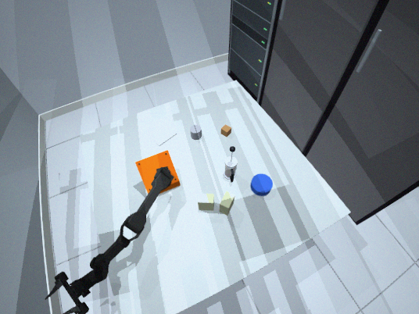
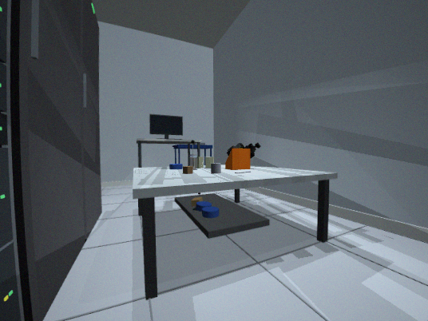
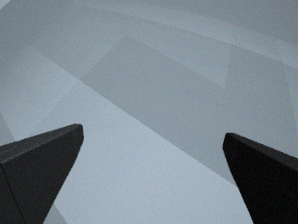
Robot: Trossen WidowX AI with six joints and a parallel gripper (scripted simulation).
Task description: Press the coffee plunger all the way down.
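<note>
The coffee press is 900 mm ahead of my gripper tip, 440 mm to the left of it and 140 mm below it. Round my gripper tip: grey cylinder: 810 mm to the left, 800 mm ahead, 230 mm below; then brown cube: 1000 mm ahead, 760 mm to the left, 240 mm below.
</note>
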